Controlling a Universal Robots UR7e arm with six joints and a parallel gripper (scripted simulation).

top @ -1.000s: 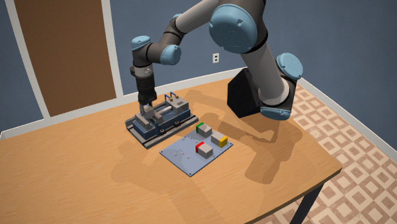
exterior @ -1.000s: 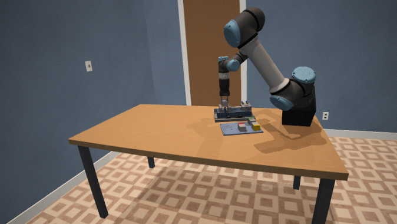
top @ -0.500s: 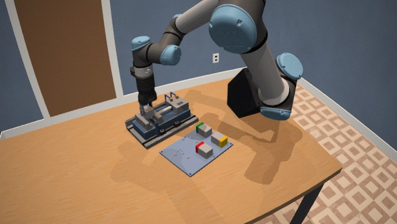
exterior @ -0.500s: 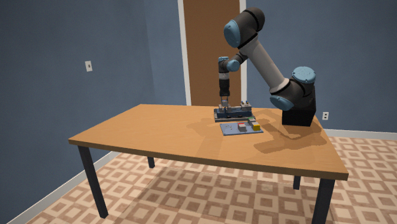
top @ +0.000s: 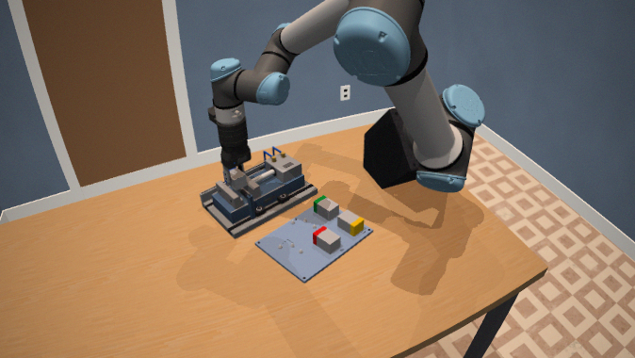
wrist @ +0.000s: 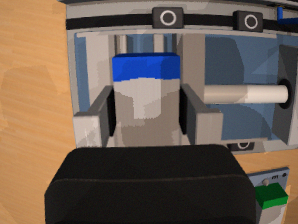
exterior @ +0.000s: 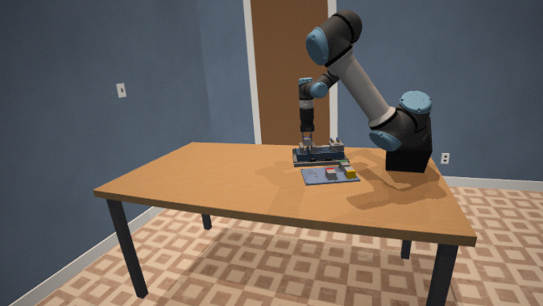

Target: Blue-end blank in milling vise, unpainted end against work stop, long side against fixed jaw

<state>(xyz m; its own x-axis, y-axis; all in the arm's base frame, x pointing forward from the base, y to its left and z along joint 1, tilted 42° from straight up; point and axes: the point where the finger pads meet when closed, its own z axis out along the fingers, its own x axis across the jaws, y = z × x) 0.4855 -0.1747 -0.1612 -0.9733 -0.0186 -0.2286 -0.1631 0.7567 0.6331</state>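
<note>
Right now the blue-ended blank is 20 mm below my hand. Also, from my hand: work stop: 10 mm behind, 50 mm to the left, 40 mm below; then pale rod: 80 mm behind, 10 mm to the right, 60 mm below; then fixed jaw: 30 mm ahead, 10 mm to the left, 60 mm below.
</note>
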